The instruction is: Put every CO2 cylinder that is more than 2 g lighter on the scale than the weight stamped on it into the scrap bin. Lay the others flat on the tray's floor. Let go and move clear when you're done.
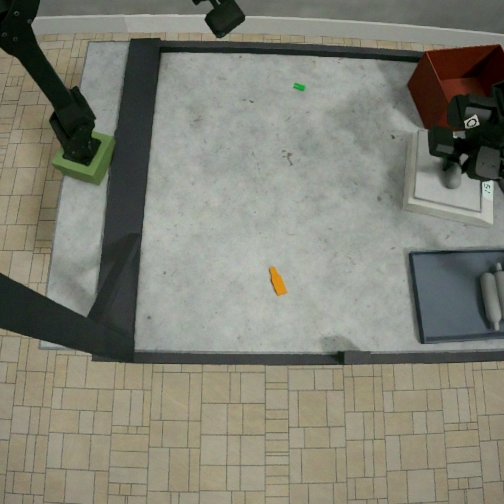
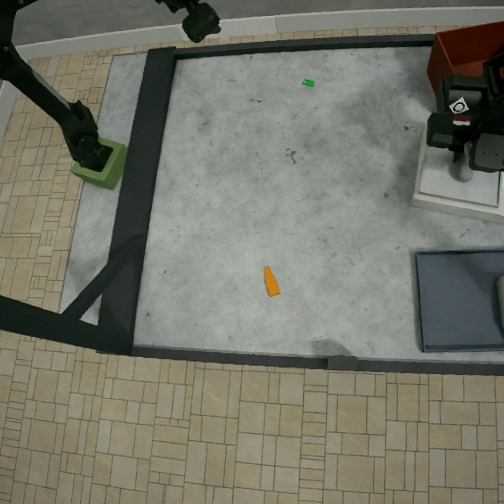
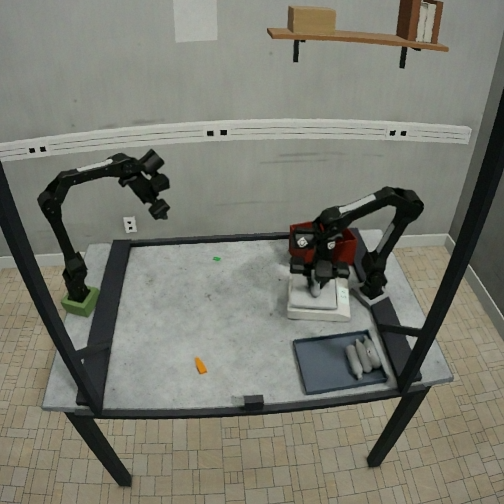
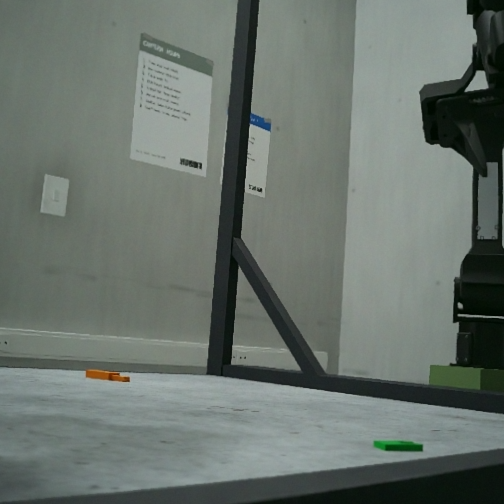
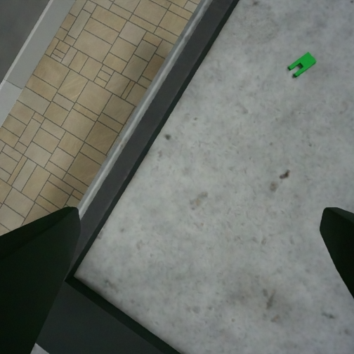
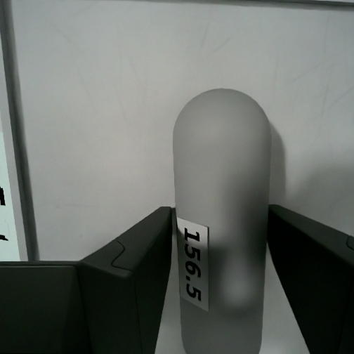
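A grey cylinder (image 1: 452, 179) (image 2: 465, 172) (image 3: 316, 289) (image 6: 222, 150) lies on the white scale's platform (image 1: 430, 185) (image 2: 435, 182) (image 6: 100, 100). Its label reads 156.5. My right gripper (image 3: 316, 281) (image 6: 217, 217) is partly open, with its fingers close on both sides of this cylinder. The scale display (image 1: 487, 189) (image 3: 343, 295) is partly hidden or too small to read fully. Several grey cylinders (image 1: 491, 300) (image 3: 354, 361) lie side by side in the blue-grey tray (image 1: 445, 300) (image 2: 457, 300) (image 3: 325, 367). The red scrap bin (image 1: 429, 92) (image 2: 442, 65) (image 3: 347, 247) stands behind the scale; its inside is partly hidden. My left gripper (image 5: 200, 218) is open and empty, high up.
A green forked piece (image 1: 299, 87) (image 2: 308, 83) (image 3: 216, 259) (image 4: 398, 445) (image 5: 302, 64) lies near the back of the table. An orange bottle-shaped piece (image 1: 278, 281) (image 2: 271, 282) (image 3: 200, 365) (image 4: 107, 375) lies nearer the front. Dark frame rails edge the table.
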